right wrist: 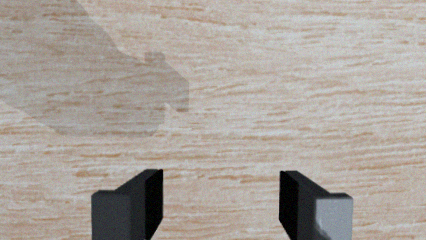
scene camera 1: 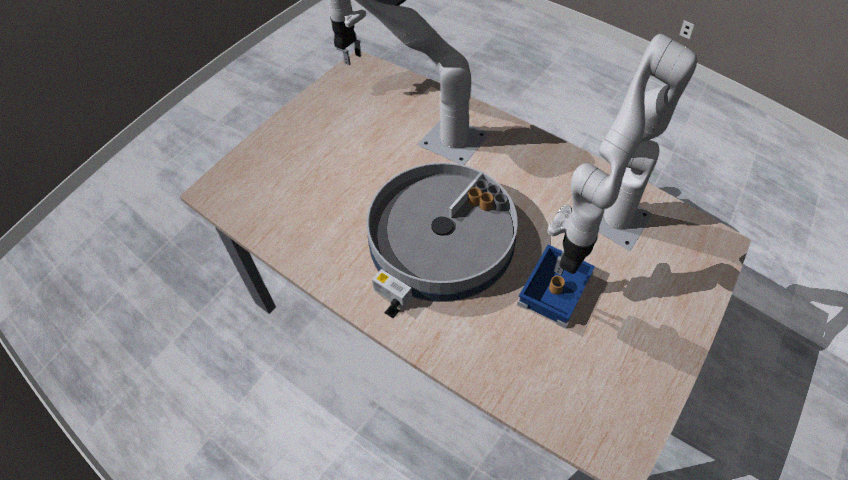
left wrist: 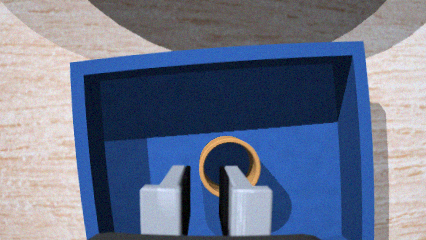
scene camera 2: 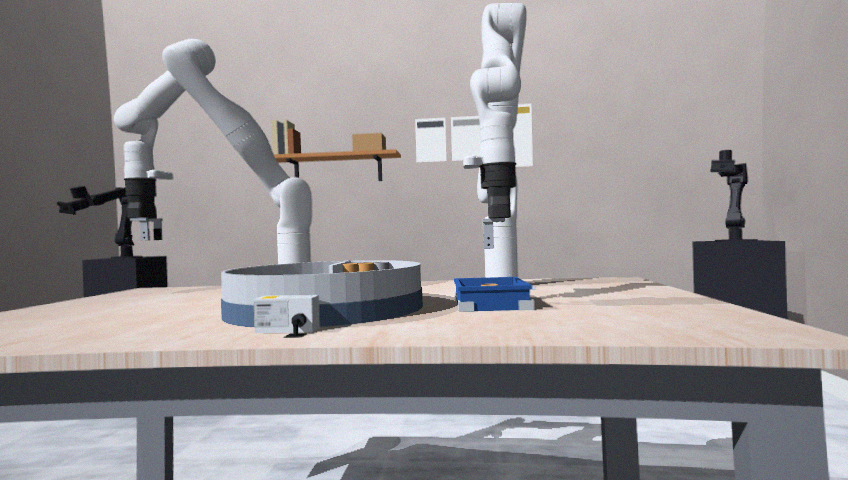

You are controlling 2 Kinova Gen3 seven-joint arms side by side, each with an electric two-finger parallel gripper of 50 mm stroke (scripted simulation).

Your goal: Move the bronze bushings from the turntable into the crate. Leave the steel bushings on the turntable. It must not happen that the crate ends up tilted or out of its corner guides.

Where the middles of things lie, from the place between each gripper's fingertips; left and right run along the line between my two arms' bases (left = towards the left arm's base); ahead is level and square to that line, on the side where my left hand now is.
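With my left gripper (scene camera 2: 488,248), I am 120 mm above the blue crate (scene camera 1: 536,289) and 20 mm past it. The turntable (scene camera 1: 411,228), counted from my left hand, sits 90 mm below, 360 mm to the right and 10 mm ahead.
My right hand (scene camera 2: 151,240) is 13 cm above the turntable, 37 cm short of it and 61 cm to the right of it. As for the blue crate, it is 16 cm below my right hand, 35 cm ahead of it and 97 cm to the left of it.
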